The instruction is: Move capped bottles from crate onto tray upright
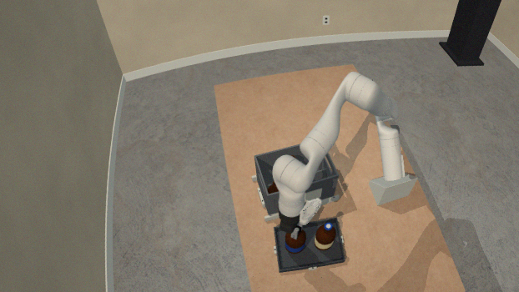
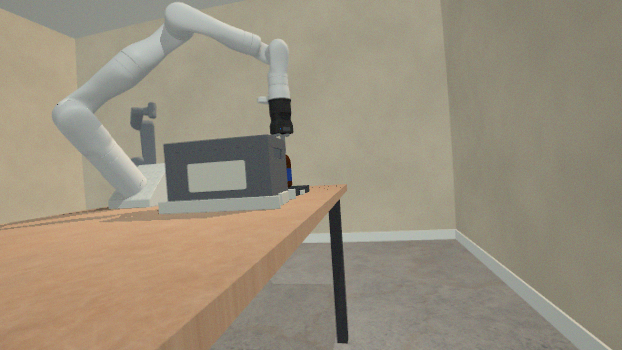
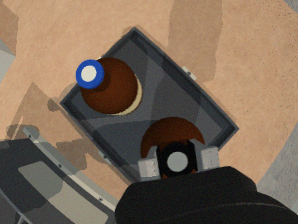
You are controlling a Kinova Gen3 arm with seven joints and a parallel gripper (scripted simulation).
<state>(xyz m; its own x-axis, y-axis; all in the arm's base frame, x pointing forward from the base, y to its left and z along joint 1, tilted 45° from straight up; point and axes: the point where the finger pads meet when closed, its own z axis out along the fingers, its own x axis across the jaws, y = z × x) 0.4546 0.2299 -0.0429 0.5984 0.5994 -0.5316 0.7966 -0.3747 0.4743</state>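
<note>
Now: the dark tray 50 mm behind my hand and 150 mm below it. From my hand the other things lie so: crate: 50 mm behind, 260 mm to the right, 80 mm below.
</note>
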